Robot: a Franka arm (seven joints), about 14 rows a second.
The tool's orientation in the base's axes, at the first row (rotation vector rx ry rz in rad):
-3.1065 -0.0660 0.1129
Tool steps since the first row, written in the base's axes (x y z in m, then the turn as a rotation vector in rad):
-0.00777 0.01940 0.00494 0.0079 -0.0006 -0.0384
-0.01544 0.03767 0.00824 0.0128 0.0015 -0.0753
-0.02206 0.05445 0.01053 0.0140 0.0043 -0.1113
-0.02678 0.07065 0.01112 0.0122 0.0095 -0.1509
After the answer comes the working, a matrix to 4 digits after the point.
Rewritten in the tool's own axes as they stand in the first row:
-0.00725 -0.01986 -0.00376 0.0106 0.0022 0.0377
-0.01434 -0.03853 -0.00592 0.0182 0.0016 0.0742
-0.02037 -0.05564 -0.00721 0.0221 0.0001 0.1101
-0.02441 -0.07203 -0.00695 0.0234 -0.0039 0.1498

The tool's axes in the first row as the columns of a matrix, in the base's axes (rounded; the answer above uses it unrounded):
0.9965 0.0412 -0.0732
0.0436 -0.9986 0.0308
-0.0719 -0.0338 -0.9968

